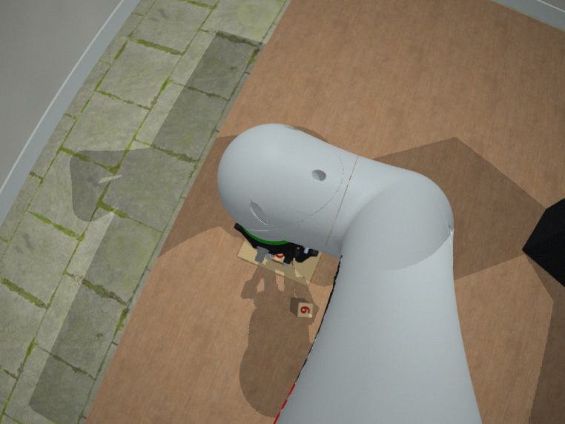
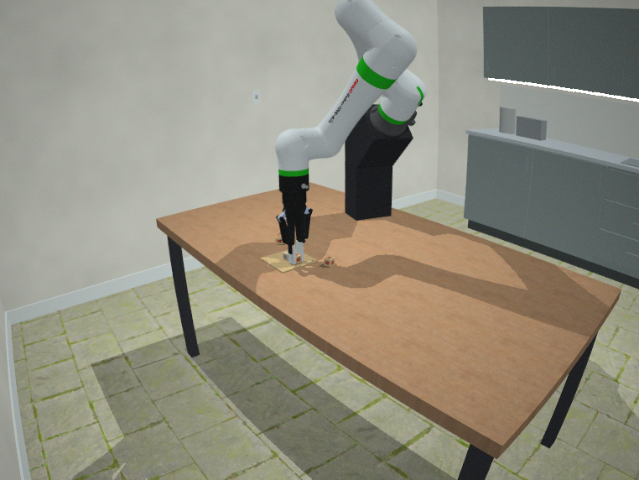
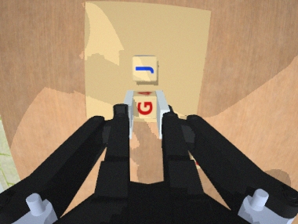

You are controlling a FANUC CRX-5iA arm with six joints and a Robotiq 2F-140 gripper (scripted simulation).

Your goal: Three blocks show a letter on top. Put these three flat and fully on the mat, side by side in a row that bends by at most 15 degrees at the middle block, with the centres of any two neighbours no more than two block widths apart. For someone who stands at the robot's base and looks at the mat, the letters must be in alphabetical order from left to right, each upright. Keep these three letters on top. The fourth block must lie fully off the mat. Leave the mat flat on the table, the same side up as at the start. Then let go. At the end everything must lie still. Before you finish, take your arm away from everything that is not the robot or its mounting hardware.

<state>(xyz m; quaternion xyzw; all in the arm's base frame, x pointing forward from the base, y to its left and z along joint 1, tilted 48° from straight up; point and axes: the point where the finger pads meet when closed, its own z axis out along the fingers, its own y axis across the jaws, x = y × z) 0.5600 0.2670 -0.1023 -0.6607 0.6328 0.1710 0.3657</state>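
The red g block lies 2 cm below my hand. From my hand the other things lie so: tan mat 1 cm ahead, 4 cm to the right, 4 cm below; then blue j block 1 cm ahead, 4 cm to the right, 2 cm below; then red 9 block 8 cm behind, 7 cm to the left, 3 cm below.
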